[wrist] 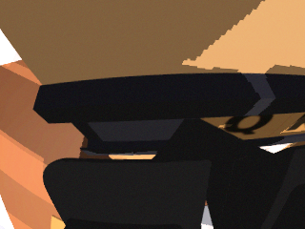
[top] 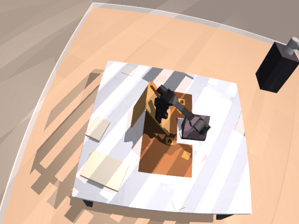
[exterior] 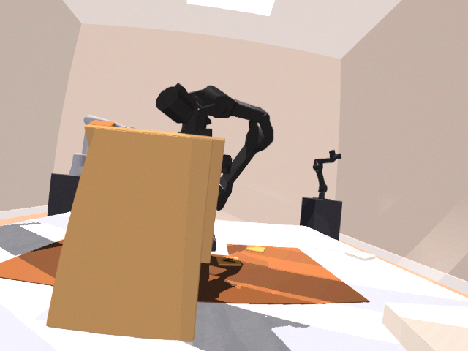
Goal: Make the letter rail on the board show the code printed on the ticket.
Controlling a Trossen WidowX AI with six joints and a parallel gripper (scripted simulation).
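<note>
Right now the q tile is 3 cm to the right of my gripper tip. The rest, counted from my gripper tip: k tile (9 cm to the right); then orange mat (14 cm behind, 1 cm to the left, 17 cm below); then white ticket (5 cm behind, 8 cm to the right, 8 cm below).
</note>
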